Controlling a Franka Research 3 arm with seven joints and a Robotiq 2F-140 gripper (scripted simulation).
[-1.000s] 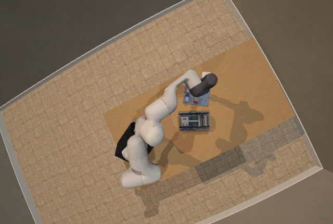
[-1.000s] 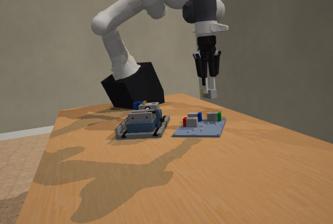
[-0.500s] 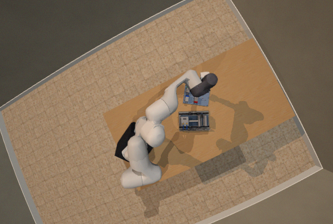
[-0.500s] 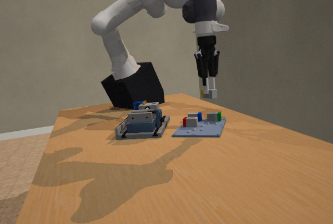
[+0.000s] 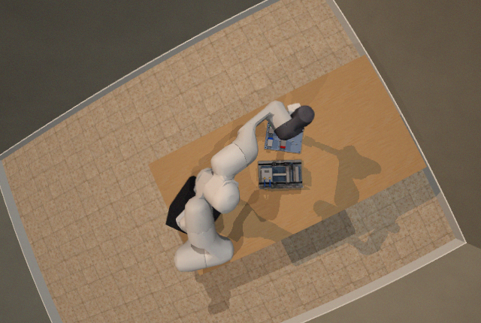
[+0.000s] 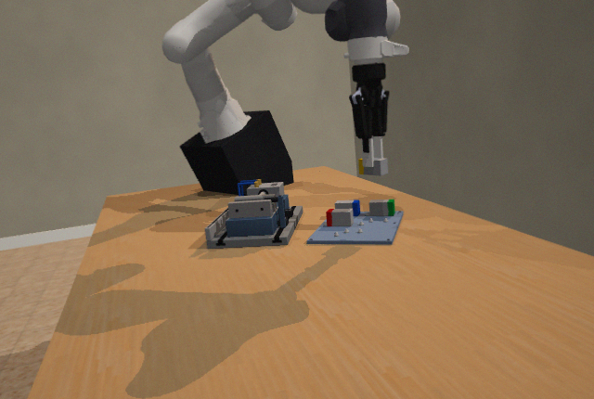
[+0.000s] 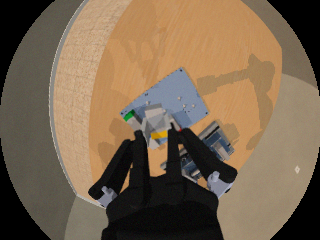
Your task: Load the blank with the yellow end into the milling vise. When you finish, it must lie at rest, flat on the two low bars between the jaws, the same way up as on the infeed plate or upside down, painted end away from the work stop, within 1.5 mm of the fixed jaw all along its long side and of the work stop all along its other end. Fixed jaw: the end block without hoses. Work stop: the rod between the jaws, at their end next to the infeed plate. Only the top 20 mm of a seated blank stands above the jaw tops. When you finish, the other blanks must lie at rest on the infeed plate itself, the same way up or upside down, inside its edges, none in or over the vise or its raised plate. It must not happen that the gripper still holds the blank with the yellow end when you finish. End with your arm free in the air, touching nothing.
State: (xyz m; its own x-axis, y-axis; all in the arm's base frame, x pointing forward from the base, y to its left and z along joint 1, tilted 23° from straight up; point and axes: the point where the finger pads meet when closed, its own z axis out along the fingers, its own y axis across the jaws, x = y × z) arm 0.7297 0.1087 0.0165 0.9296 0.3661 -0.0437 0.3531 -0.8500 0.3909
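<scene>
My gripper is now 40 mm above the yellow-ended blank. From my hand the other things lie so: infeed plate: 30 mm behind, 40 mm to the right, 180 mm below; then red-ended blank: 60 mm behind, 70 mm to the right, 160 mm below; then green-ended blank: 60 mm behind, 60 mm to the left, 160 mm below.
</scene>
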